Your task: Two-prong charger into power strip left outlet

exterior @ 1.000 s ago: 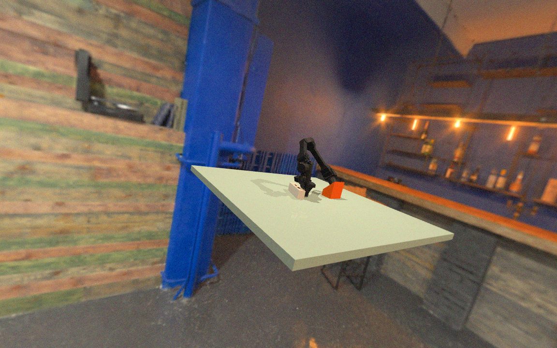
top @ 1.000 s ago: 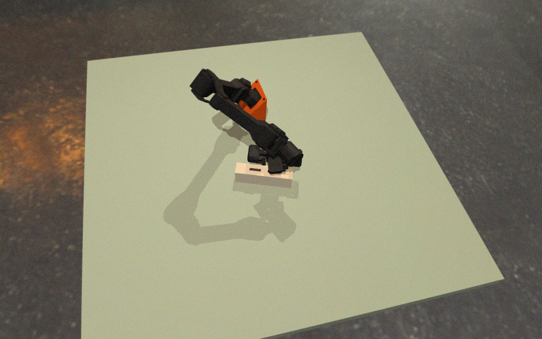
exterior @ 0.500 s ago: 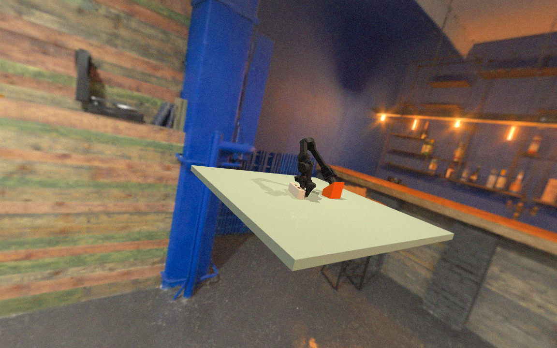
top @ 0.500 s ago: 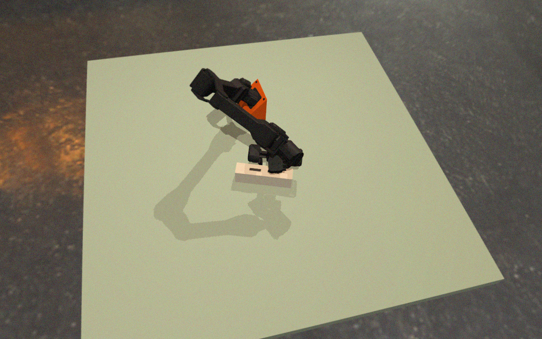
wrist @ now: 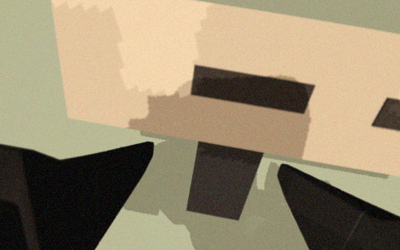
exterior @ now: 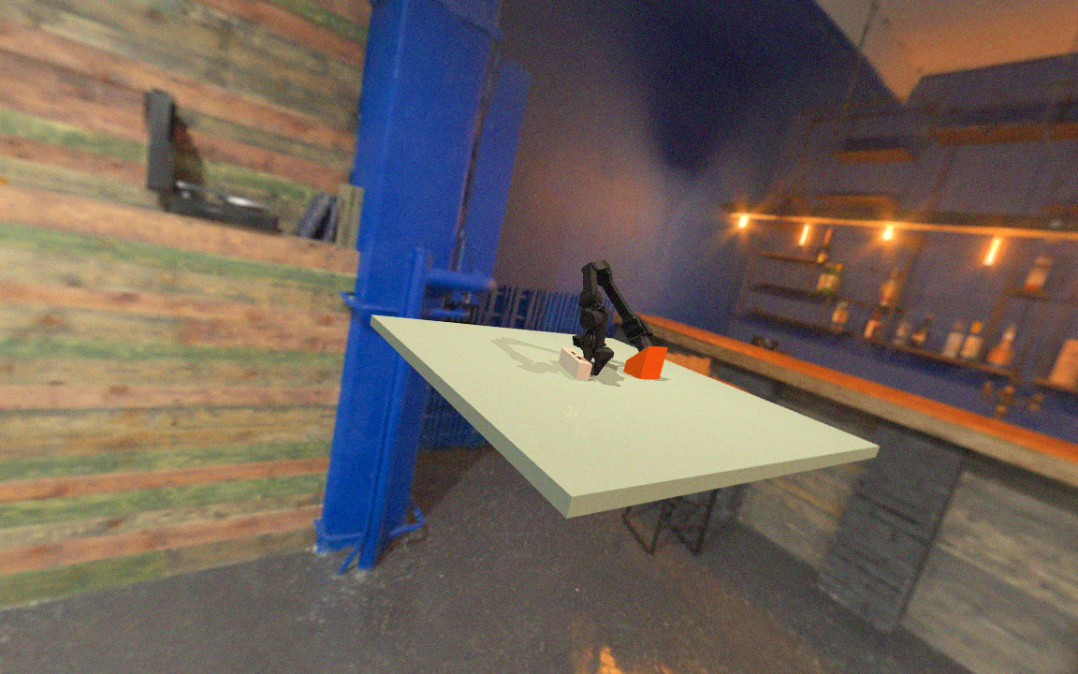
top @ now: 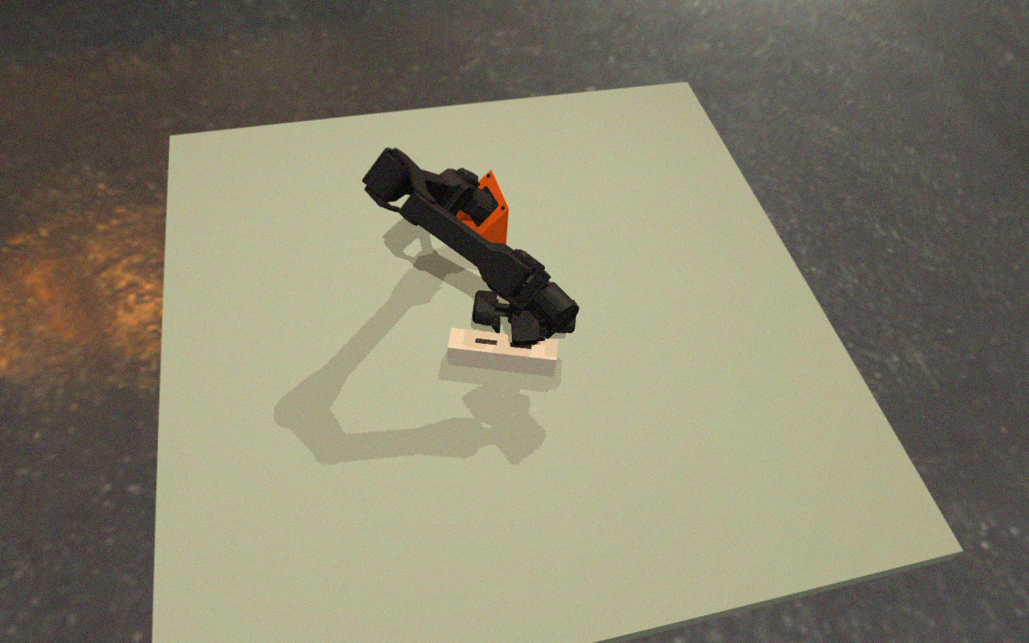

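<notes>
Now: the dark grey charger 20 mm ahead of my gripper tip, 10 mm to the right of it and 10 mm above it.
</notes>
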